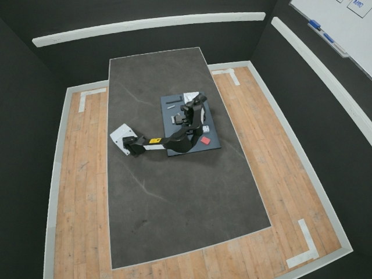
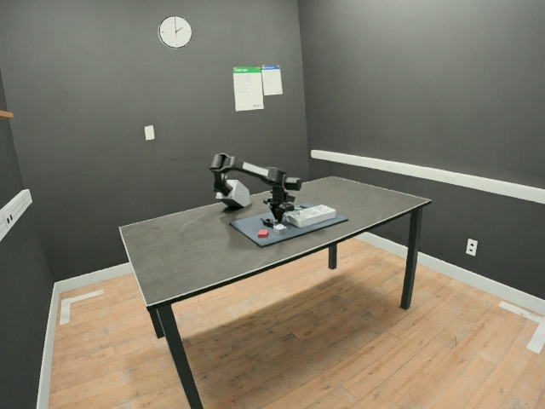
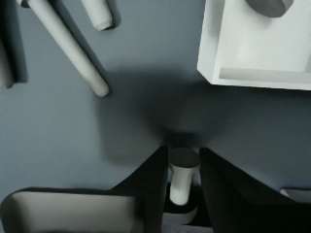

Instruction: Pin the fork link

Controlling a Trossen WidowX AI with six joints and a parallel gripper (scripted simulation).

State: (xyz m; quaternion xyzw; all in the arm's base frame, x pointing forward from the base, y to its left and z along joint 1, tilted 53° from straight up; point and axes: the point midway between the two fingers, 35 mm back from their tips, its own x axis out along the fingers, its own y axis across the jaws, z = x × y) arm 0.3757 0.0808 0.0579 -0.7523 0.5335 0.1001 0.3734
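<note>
Now: hand 5 cm to the left of the eye plate and 3 cm above it. Round my hand: grey block: 8 cm ahead, 7 cm to the right, 3 cm below; then red block: 5 cm ahead, 14 cm to the right, 4 cm below; then blue-grey mat: 1 cm ahead, 5 cm to the left, 5 cm below.
</note>
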